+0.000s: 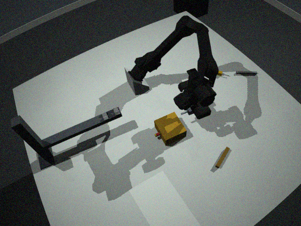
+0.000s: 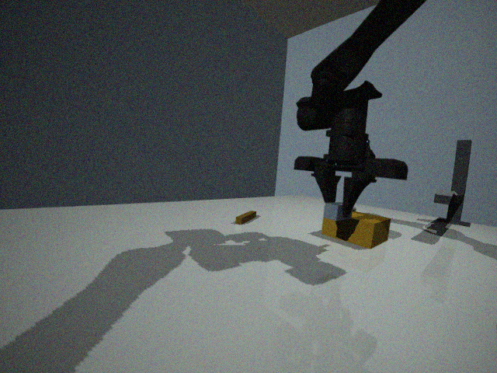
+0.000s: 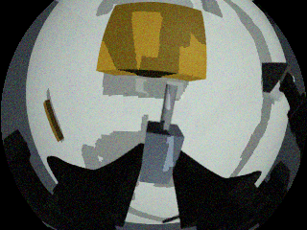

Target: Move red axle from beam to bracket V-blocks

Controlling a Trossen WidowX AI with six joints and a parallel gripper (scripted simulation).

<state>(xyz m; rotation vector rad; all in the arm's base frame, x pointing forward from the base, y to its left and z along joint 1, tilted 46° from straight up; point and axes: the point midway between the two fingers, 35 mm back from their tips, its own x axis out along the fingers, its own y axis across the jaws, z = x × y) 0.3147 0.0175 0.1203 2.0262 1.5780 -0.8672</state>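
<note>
Now: gripper tip 120 mm to the left of the yellow beam and 40 mm above it. Round my gripper tip: grey bar 430 mm to the left, 60 mm below, 40 mm behind.
</note>
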